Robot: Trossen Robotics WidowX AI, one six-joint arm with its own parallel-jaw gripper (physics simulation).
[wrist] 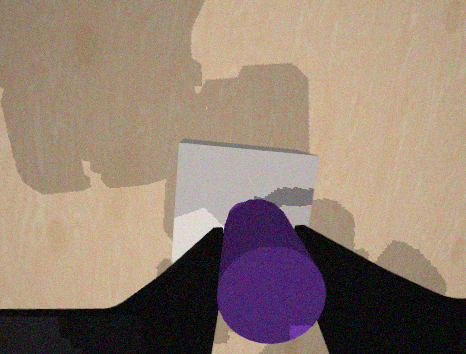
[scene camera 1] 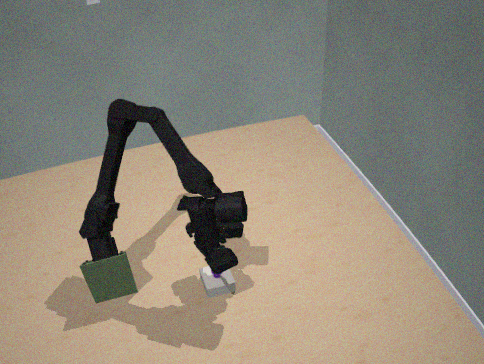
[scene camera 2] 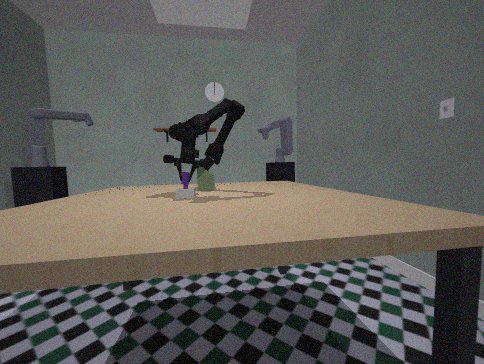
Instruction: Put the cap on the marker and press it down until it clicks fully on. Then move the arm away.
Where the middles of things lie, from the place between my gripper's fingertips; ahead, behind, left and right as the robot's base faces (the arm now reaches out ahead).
Labels:
My hand is 1 cm below the purple cap (wrist: 269, 287). Also, from my hand: pale grey block (scene camera 1: 225, 283): 5 cm below.

